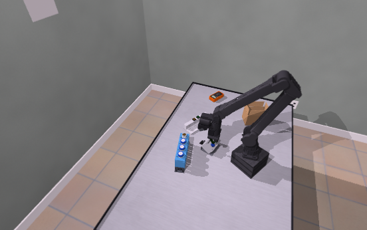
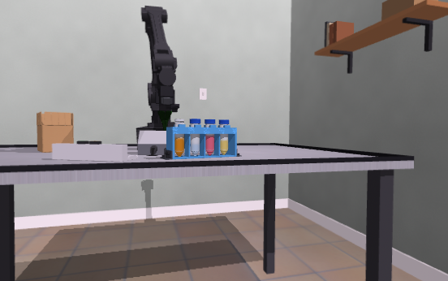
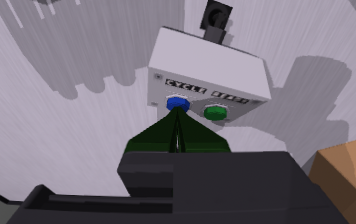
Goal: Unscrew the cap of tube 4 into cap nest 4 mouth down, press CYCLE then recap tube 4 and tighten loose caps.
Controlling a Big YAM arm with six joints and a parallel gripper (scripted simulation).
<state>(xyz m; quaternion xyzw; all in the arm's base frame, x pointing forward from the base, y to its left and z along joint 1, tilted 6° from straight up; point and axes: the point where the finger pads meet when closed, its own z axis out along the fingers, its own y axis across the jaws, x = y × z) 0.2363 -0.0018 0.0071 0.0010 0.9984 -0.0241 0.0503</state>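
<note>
Now: the blue cycle key 20 mm below my hand. From my hand the other things lie so: white key housing (10 mm ahead, 20 mm to the right, 40 mm below); cardboard box (220 mm behind, 410 mm to the right, 30 mm below); green ready key (10 mm behind, 40 mm to the right, 20 mm below).
</note>
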